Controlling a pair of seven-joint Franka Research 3 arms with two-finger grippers.
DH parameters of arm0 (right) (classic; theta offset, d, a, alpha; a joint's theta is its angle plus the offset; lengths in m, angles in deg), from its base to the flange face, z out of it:
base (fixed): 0 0 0 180
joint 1: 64.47 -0.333 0 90
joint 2: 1.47 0 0 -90
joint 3: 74.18 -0.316 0.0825 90
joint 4: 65.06 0 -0.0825 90
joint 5: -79.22 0.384 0 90
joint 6: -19.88 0 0.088 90
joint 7: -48.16 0.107 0 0
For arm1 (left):
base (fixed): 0 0 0 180
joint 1: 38.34 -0.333 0 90
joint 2: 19.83 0 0 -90
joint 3: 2.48 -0.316 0.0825 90
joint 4: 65.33 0 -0.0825 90
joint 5: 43.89 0.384 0 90
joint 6: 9.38 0 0.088 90
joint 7: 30.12 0.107 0 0
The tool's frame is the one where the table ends.
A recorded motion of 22 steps. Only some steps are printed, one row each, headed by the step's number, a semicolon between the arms.
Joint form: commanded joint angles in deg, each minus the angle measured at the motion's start. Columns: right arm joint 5, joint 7, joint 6, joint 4, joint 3, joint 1, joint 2; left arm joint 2, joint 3, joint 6, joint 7, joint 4, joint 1, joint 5.
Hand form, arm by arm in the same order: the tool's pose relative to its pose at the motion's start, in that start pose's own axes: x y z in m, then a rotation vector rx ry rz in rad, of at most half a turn. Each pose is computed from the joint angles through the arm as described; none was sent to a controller.
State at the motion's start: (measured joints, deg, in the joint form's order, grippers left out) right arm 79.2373 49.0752 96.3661 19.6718 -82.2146 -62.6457 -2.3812; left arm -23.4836 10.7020 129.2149 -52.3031 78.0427 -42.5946 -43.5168
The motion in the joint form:
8: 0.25 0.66 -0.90 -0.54 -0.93 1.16 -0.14; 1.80 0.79 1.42 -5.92 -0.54 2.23 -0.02
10: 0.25 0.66 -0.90 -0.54 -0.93 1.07 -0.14; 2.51 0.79 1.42 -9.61 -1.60 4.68 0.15
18: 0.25 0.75 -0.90 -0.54 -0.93 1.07 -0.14; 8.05 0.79 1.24 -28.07 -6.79 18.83 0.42
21: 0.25 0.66 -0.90 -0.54 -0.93 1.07 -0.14; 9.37 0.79 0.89 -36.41 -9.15 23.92 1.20
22: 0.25 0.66 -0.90 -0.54 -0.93 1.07 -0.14; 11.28 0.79 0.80 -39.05 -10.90 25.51 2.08
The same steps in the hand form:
8: -0.0032 0.0014 -0.0039 0.0040 -0.0040 0.0145; -0.0051 0.0248 0.0078 -0.0073 0.0014 -0.0503
10: -0.0032 0.0006 -0.0039 0.0038 -0.0040 0.0130; -0.0085 0.0455 0.0056 -0.0110 0.0072 -0.0697
18: -0.0032 0.0006 -0.0039 0.0038 -0.0040 0.0145; -0.0535 0.1603 0.0134 -0.0204 -0.0083 -0.1414
21: -0.0032 0.0006 -0.0039 0.0038 -0.0040 0.0130; -0.0754 0.2012 0.0082 -0.0266 0.0024 -0.1886
22: -0.0032 0.0006 -0.0039 0.0038 -0.0040 0.0130; -0.0798 0.2176 0.0125 -0.0227 0.0021 -0.1961

